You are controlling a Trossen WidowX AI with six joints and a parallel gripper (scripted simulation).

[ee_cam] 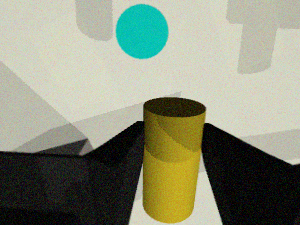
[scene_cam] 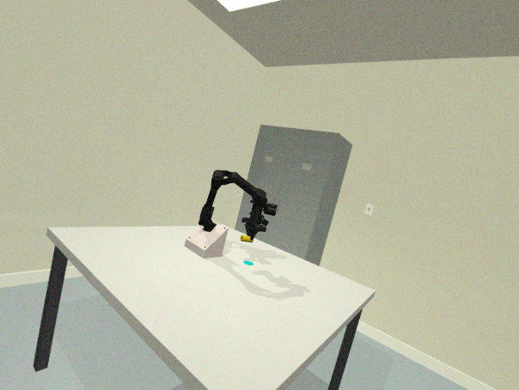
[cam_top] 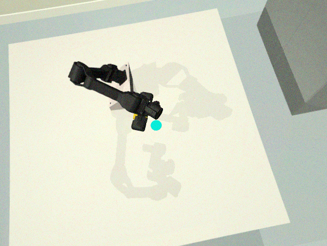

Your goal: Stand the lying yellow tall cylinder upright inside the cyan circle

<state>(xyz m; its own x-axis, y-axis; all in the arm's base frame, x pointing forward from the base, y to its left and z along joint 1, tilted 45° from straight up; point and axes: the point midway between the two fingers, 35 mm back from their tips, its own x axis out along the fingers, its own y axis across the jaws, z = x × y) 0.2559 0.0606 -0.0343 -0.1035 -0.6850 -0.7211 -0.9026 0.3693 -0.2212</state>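
The cyan circle lies 10 mm behind my gripper tip, 50 mm to the left of it and 150 mm below it. From my gripper tip the other things lie so: yellow tall cylinder 10 mm behind, 20 mm to the right.
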